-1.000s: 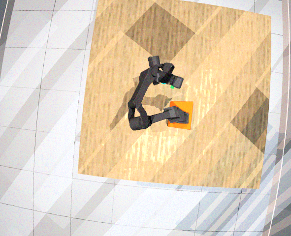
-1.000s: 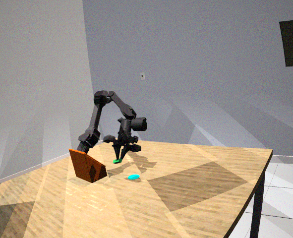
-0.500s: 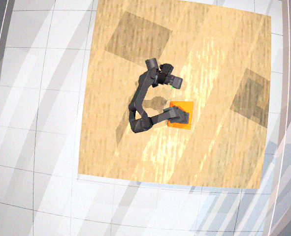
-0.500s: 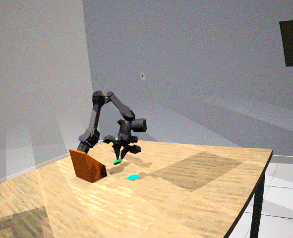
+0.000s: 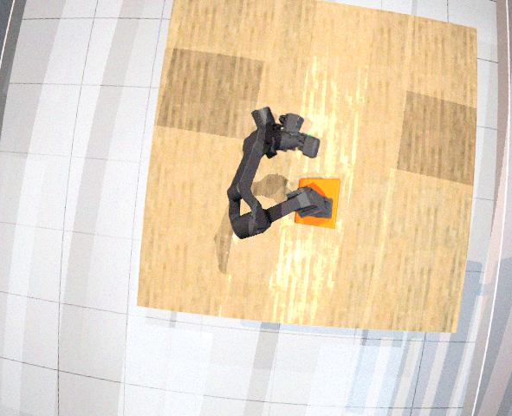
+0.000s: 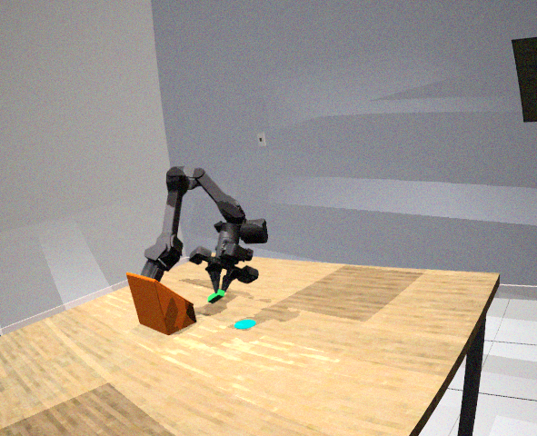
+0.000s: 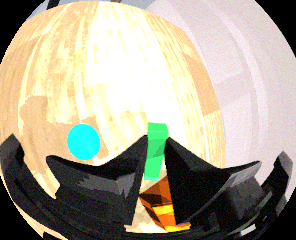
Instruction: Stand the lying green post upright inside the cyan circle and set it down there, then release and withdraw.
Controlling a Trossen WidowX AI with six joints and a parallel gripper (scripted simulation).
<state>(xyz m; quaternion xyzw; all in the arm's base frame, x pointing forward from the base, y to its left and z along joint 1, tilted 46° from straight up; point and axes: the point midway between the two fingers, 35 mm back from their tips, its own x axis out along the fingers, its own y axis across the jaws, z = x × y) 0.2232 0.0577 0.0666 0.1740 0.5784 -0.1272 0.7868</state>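
Right now my gripper tip is 110 mm above the cyan circle, 60 mm to the right of it and 10 mm short of it. The rest, counted from my gripper tip: green post 20 mm behind, 10 mm below.
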